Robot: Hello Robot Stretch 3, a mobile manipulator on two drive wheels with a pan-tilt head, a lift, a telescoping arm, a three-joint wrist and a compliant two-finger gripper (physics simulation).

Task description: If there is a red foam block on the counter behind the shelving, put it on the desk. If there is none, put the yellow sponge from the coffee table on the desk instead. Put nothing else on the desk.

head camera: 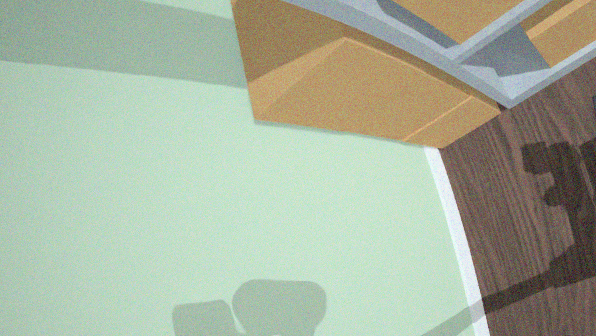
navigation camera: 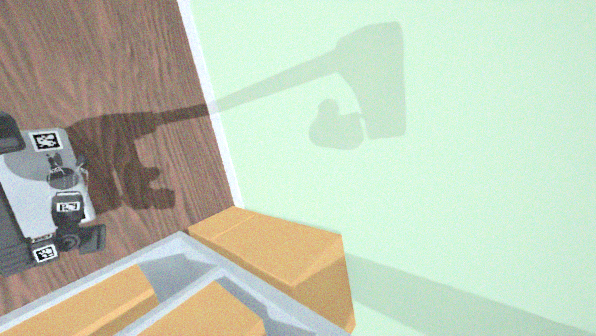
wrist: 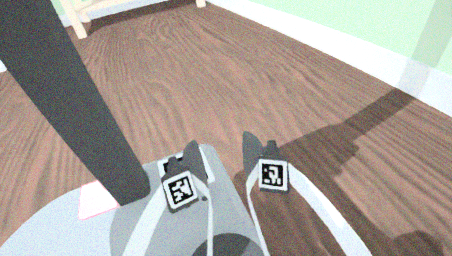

Path:
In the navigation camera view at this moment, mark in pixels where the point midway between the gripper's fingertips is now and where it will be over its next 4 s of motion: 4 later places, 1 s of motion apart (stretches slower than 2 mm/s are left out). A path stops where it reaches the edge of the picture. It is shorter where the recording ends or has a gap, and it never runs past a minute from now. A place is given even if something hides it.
My gripper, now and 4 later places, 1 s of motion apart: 69,154; 124,183; 147,208; 124,211; 71,228

